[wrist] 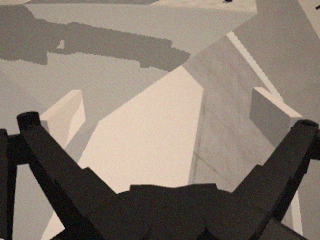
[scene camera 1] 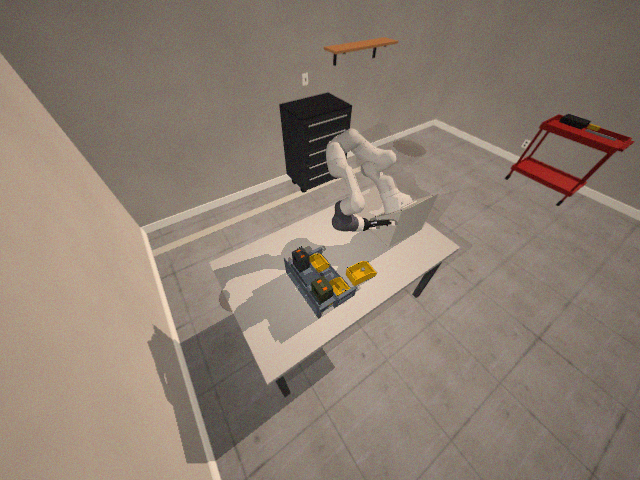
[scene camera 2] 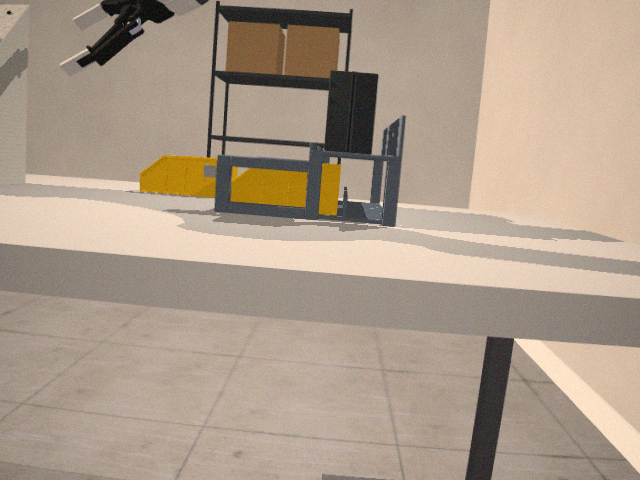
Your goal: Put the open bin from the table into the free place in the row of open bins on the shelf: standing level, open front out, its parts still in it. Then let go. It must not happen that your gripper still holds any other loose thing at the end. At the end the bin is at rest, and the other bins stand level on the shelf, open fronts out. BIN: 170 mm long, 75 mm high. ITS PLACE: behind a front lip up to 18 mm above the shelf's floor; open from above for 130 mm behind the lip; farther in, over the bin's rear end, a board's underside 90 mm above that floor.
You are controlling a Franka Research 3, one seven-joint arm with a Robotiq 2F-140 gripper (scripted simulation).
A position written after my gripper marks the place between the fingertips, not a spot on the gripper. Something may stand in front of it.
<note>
In view: my gripper (scene camera 2: 71,46).
My gripper shows as well in the wrist view (wrist: 167,103).
</note>
